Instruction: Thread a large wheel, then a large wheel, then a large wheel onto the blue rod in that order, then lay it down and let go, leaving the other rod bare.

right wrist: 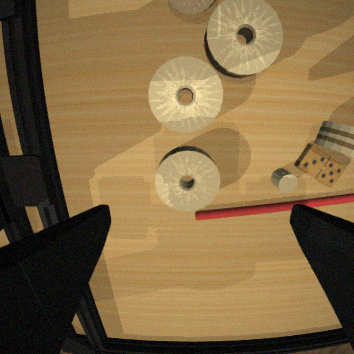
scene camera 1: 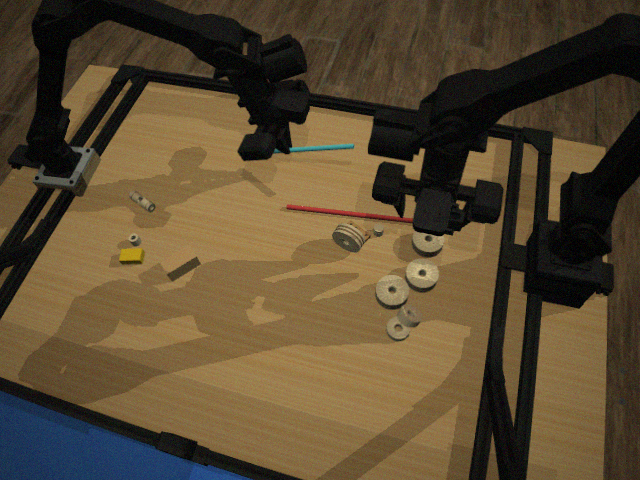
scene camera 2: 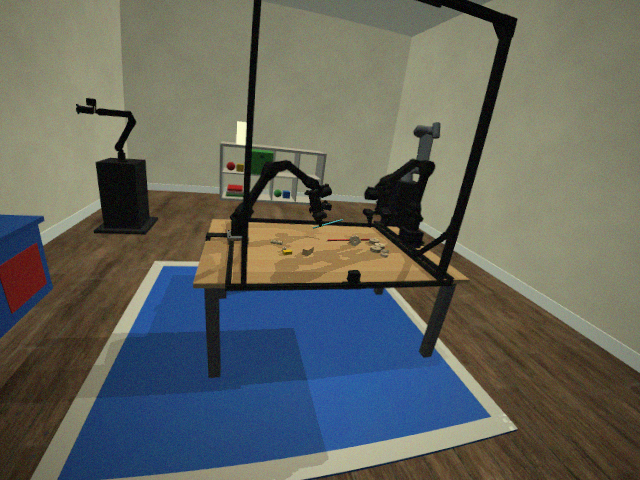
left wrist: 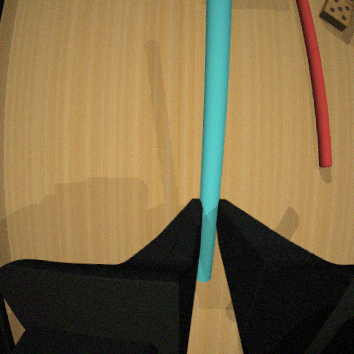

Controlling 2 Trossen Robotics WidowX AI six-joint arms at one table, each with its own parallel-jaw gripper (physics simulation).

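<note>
The blue rod is bare and raised above the table. My left gripper is shut on it near one end. The red rod lies bare on the table. Three large pale wheels lie flat: one by the red rod's end, a second beyond it, and a third beside the second. My right gripper is open and empty above the table by the nearest wheel, partly hiding that wheel and the red rod's end in scene camera 1.
Two smaller wheels touch near the large ones. A striped round piece, a domino and a metal cylinder lie by the red rod. A yellow block and dark block lie left.
</note>
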